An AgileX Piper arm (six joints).
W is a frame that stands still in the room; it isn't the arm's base.
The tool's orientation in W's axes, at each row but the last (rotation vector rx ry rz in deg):
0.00 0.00 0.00
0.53 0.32 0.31
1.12 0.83 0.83
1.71 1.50 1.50
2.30 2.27 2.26
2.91 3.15 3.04
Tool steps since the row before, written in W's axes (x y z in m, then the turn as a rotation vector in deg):
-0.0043 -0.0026 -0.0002 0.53 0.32 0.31
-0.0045 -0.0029 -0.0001 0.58 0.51 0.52
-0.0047 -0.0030 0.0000 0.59 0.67 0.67
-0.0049 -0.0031 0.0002 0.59 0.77 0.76
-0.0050 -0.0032 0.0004 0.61 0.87 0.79
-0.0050 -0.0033 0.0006 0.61 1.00 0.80
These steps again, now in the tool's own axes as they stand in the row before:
-0.0043 -0.0026 -0.0002 0.53 0.32 0.31
-0.0045 -0.0029 -0.0001 0.58 0.51 0.52
-0.0047 -0.0029 0.0000 0.59 0.67 0.67
-0.0050 -0.0030 0.0002 0.59 0.78 0.75
-0.0051 -0.0030 0.0003 0.61 0.88 0.78
-0.0052 -0.0030 0.0005 0.62 1.01 0.78

